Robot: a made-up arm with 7 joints.
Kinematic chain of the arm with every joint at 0, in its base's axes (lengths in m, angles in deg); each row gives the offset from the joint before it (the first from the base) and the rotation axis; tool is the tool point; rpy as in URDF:
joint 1: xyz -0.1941 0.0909 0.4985 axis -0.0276 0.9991 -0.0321
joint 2: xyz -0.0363 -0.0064 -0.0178 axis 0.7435 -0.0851 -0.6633
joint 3: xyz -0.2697 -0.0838 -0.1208 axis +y
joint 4: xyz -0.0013 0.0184 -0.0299 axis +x
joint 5: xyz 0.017 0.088 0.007 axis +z
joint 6: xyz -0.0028 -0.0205 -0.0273 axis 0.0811 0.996 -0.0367
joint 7: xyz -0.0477 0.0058 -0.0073 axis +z
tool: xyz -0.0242 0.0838 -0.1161 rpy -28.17 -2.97 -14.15
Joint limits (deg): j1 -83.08..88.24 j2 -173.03..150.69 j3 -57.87..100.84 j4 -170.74..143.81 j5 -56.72..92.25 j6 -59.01..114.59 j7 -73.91..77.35
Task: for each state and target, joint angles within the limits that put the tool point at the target. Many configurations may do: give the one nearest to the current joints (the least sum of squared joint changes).
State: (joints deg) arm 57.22 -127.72 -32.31 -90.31 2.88 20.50 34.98
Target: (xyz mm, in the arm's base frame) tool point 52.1 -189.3 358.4
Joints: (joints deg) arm 69.76 -123.01 -48.77 -82.71 -6.70 20.76 29.39
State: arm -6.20 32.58 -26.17 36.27 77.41 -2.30 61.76
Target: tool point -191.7 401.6 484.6
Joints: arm -7.82 77.54 -30.53 51.55 78.75 -25.61 61.95
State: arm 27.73 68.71 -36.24 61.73 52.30 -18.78 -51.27
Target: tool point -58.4 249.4 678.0
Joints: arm 37.08 115.38 -31.00 54.39 41.35 -29.64 -60.27
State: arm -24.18 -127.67 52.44 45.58 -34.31 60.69 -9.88
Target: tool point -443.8 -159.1 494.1
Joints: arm -28.34 -112.53 42.88 30.16 -20.95 52.03 -6.38
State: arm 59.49 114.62 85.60 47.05 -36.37 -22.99 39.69
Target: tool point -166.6 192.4 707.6
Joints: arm 21.55 114.09 79.47 66.20 -24.75 6.98 49.90
